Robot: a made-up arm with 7 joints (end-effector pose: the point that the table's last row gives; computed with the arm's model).
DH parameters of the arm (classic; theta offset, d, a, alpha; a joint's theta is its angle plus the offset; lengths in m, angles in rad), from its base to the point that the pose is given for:
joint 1: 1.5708 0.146 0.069 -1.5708
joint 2: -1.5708 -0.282 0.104 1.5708
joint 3: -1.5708 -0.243 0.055 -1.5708
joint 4: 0 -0.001 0.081 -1.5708
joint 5: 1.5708 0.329 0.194 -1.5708
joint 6: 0 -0.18 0.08 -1.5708
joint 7: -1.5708 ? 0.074 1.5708
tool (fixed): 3.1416 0.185 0 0
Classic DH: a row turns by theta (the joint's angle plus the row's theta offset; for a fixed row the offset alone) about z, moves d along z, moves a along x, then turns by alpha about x.
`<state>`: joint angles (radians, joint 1 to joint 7).
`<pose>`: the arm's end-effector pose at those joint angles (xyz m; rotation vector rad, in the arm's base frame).
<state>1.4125 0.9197 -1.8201 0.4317 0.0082 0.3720 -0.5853</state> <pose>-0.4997 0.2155 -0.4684 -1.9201 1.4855 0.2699</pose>
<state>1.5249 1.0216 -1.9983 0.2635 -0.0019 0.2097 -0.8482</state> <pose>-0.3600 0.0771 -0.5412 -1.8596 1.5979 -0.3900</pose>
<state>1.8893 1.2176 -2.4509 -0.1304 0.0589 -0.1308 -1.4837</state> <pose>-0.1041 -0.3005 -0.4297 -1.0958 1.6342 -1.6119</pose>
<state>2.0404 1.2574 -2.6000 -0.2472 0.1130 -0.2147 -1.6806</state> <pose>-0.0758 -0.4111 -0.3525 -0.7454 1.6121 -1.8291</pose>
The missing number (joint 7, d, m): -0.072
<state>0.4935 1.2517 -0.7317 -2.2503 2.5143 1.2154 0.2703</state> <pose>0.6329 0.3475 0.0668 0.1873 0.7644 -0.8758</pose>
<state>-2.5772 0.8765 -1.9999 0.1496 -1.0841 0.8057 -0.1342</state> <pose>0.0546 -0.4631 -0.5265 0.8563 2.1179 -1.7870</pose>
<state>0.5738 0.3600 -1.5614 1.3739 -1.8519 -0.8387 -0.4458</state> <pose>0.1111 0.7148 0.3076 1.7698 0.5073 0.7931</pose>
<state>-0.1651 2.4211 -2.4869 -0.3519 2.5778 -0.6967 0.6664</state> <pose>0.1247 -0.4640 -0.1725 -0.9228 0.0509 1.5943</pose>
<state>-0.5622 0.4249 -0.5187 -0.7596 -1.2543 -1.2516 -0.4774</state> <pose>0.7633 -0.0934 0.0872 0.0223 -0.3669 -0.3361</pose>
